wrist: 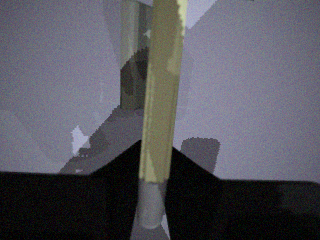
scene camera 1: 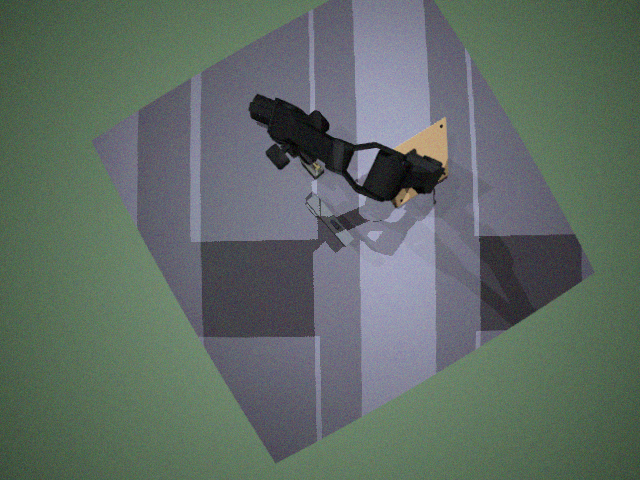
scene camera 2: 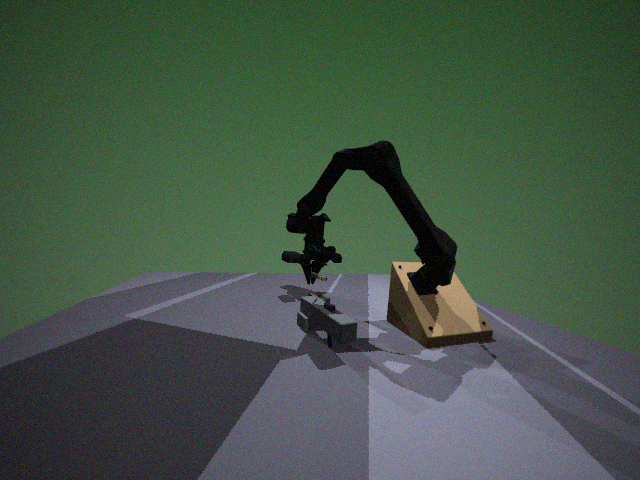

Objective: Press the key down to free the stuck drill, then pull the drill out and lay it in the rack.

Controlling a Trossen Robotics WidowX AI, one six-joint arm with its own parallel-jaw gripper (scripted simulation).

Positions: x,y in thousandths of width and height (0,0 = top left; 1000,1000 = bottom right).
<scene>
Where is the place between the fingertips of my gripper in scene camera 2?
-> At 485,593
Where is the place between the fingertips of my gripper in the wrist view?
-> At 477,610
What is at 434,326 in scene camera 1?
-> My gripper.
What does my gripper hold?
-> A drill.
</scene>
